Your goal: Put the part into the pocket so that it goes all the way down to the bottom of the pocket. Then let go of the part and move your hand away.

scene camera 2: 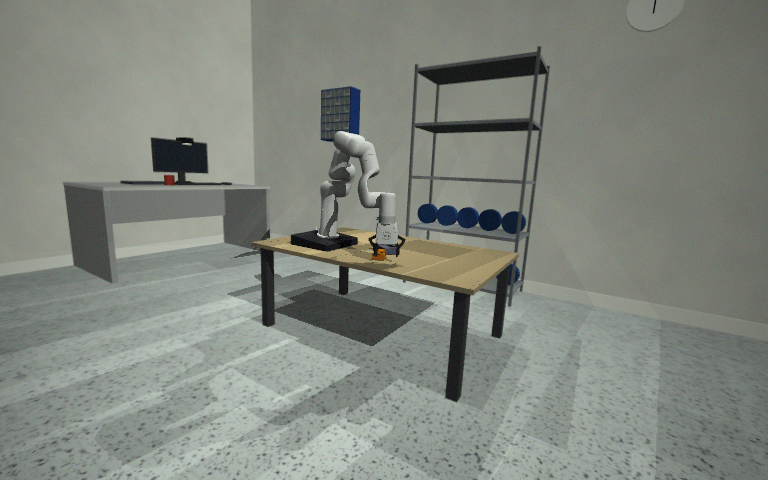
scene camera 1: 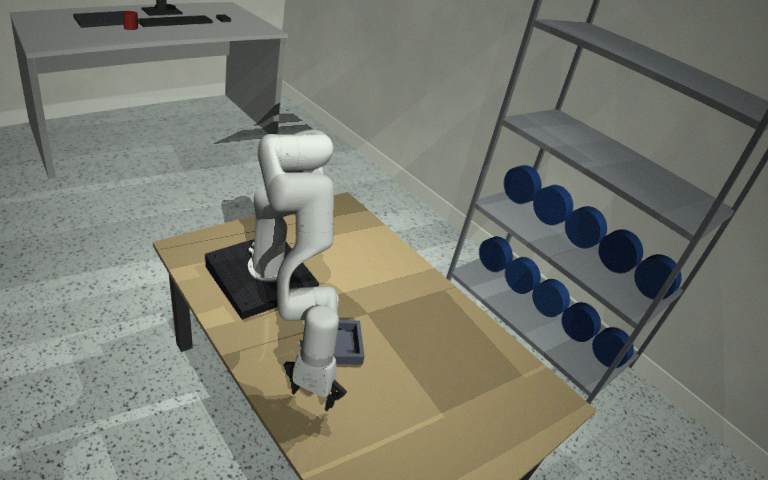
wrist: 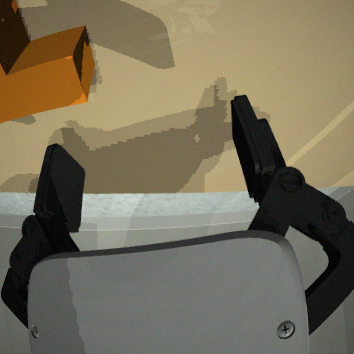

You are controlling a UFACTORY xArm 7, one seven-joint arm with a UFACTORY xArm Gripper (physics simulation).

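Places are measured from the arm's base along level axes (x up, y back, z right), in centimetres.
Where they show: gripper, fingertip midpoint: (scene camera 2: 386,256) (scene camera 1: 312,398) (wrist: 144,135); arm's base at its link origin: (scene camera 2: 328,235) (scene camera 1: 267,267).
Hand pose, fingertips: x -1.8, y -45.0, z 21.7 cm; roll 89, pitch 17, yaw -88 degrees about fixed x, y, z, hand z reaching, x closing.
Observation:
Each offset is from my fingertips to the top centre of the thing. Level surfaces: height alone.
The orange angled part @(dz -8.0, dx +0.1, dy +5.8 cm) (scene camera 2: 378,256) (wrist: 42,87) lies on the table; in the wrist view part of it shows at the upper left, and it is hidden behind the hand in scene camera 1. The grey-blue block with the pocket @(dz -21.6, dx +0.7, dy +9.0 cm) (scene camera 1: 351,359) (scene camera 2: 391,249) stands on the table, partly hidden by the arm in scene camera 1. My gripper (scene camera 1: 310,400) (scene camera 2: 386,254) (wrist: 144,135) is open and empty, pointing down low over the table. In the wrist view the part is ahead of the fingers, towards the left finger's side, and not between them.
The wooden table @(dx -2.9 cm) (scene camera 1: 407,396) (scene camera 2: 453,271) carries the arm's black base plate (scene camera 1: 226,283) (scene camera 2: 311,242). A metal rack (scene camera 1: 617,220) with blue discs stands beyond the table's far side. A grey desk (scene camera 1: 141,42) (scene camera 2: 164,203) stands farther off.

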